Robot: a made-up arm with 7 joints. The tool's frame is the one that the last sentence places.
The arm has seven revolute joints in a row. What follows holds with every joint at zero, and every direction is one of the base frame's.
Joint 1 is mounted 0.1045 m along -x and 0.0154 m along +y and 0.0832 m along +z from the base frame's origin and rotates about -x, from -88.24 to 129.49 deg.
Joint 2 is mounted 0.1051 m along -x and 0.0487 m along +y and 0.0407 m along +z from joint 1 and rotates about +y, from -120.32 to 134.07 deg.
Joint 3 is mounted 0.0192 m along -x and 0.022 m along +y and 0.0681 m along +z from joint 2 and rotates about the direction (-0.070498, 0.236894, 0.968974), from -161 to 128.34 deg.
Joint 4 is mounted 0.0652 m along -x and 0.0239 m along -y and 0.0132 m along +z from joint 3 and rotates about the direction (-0.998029, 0.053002, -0.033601), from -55 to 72.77 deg.
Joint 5 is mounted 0.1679 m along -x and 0.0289 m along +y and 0.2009 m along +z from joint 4 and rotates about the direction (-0.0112, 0.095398, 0.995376), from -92.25 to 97.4 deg.
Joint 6 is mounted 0.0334 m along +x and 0.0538 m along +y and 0.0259 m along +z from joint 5 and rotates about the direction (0.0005, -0.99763, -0.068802), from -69.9 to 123.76 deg.
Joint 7 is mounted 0.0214 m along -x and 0.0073 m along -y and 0.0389 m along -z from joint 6 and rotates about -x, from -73.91 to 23.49 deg.
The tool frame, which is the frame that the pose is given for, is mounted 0.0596 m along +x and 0.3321 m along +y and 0.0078 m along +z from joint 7; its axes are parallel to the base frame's.
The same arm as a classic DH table. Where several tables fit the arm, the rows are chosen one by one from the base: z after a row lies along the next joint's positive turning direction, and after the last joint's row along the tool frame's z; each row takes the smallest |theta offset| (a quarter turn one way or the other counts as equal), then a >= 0, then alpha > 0; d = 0 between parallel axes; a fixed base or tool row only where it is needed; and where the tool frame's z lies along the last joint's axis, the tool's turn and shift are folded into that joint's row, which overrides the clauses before.
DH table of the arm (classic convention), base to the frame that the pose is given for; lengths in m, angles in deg. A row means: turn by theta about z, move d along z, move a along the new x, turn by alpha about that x. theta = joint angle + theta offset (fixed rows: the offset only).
base (fixed): a 0.0154  alpha -90  d 0.0832  theta_offset 90
joint 1: a 0.0407  alpha -90  d 0.2096  theta_offset -90
joint 2: a -0.0142  alpha 76.3  d 0.0538  theta_offset 85.84
joint 3: a -0.0301  alpha -87.11  d 0.0799  theta_offset 87.57
joint 4: a 0.0003  alpha 90.99  d 0.2289  theta_offset -8.05
joint 5: a 0.0337  alpha 99.42  d 0.2295  theta_offset -86.87
joint 6: a -0.0383  alpha -90.03  d -0.0419  theta_offset 89.35
joint 7: a -0.3321  alpha -90  d -0.0382  theta_offset -86.05
tool (fixed): a 0  alpha 0  d 0.0078  theta_offset 90
Joint limits (deg, base to tool): -88.24..129.49 -120.32..134.07 -161..128.34 -55..72.77 -92.25..97.4 -69.9..123.76 -73.91..23.49

